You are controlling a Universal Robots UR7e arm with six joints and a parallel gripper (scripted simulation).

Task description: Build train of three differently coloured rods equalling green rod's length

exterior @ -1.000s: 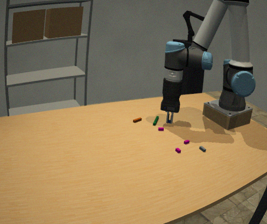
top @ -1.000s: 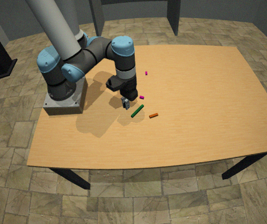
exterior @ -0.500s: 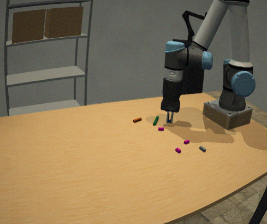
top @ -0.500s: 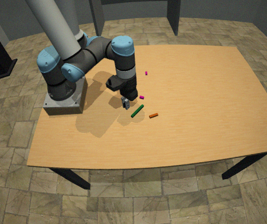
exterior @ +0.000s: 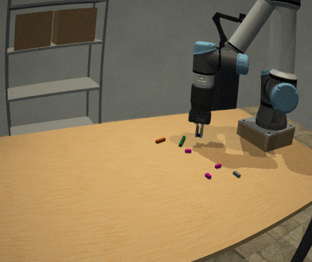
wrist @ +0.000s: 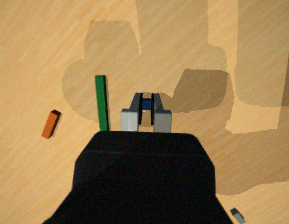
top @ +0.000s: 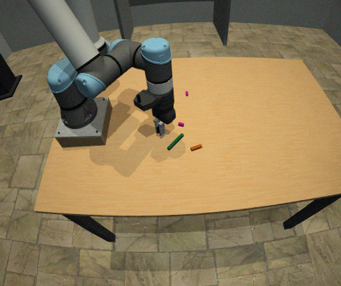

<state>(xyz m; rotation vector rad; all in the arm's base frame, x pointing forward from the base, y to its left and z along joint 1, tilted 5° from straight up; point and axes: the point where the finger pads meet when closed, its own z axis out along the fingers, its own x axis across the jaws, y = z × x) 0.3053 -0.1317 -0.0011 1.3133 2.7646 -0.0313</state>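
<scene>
Right now my hand is 5 cm short of the green rod, 4 cm above it and 3 cm to the left of it. Round my hand: grey rod 25 cm to the left, 5 cm ahead, 4 cm below; then blue rod 1 cm below; then orange rod 11 cm ahead, 7 cm to the right, 4 cm below.
</scene>
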